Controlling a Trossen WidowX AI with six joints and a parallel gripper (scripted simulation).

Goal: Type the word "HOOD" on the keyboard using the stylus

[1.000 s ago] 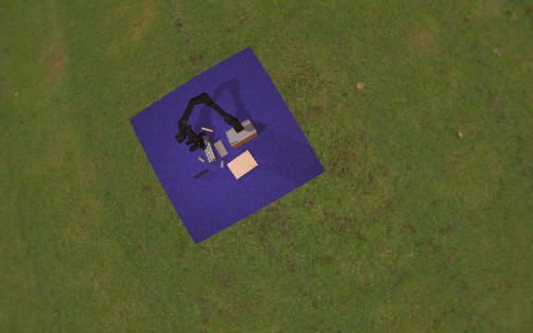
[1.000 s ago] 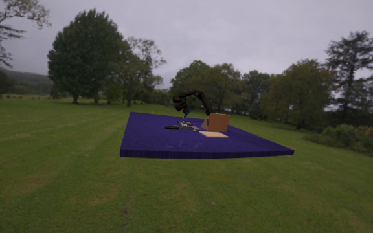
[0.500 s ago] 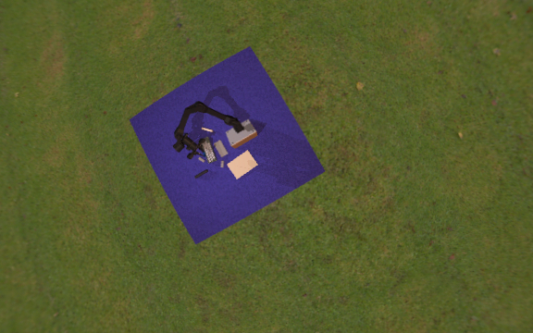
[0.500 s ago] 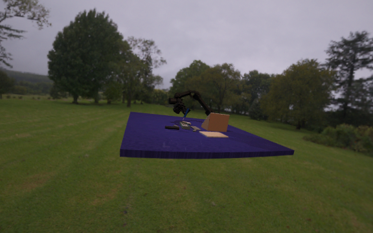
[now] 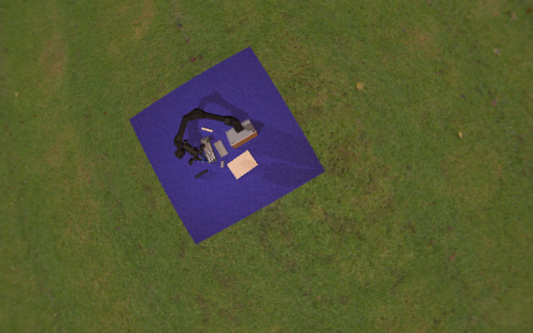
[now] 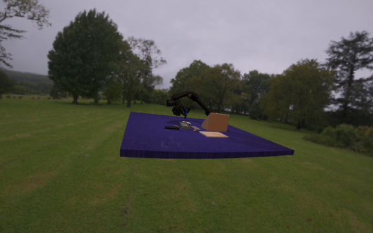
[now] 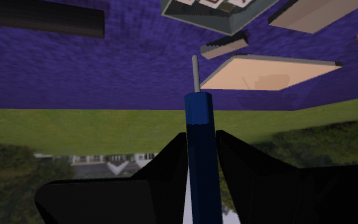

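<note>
My gripper tip is 13 cm past the grey slab, 12 cm above it and 4 cm to the left of it. From my gripper tip the other things lie so: grey stylus tip (5 cm below); blue stylus (1 cm below); black bar (13 cm ahead, 11 cm below, 5 cm to the left).
</note>
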